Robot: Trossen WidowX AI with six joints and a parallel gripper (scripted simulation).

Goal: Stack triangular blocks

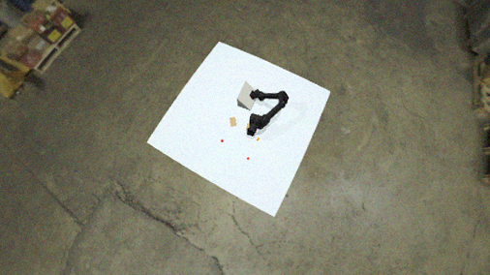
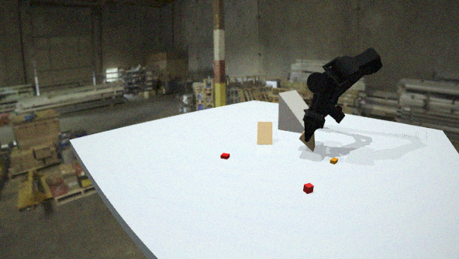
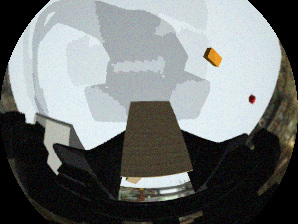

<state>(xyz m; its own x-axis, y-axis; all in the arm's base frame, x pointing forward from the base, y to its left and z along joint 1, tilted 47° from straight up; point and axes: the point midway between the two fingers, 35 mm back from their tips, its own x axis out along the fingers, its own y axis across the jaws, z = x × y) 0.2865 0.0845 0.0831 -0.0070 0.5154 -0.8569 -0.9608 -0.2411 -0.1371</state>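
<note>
The orange cube lies 6 cm ahead of my gripper tip, 11 cm to the left of it and 3 cm below it. Round my gripper tip: tan triangular block: 1 cm above.
</note>
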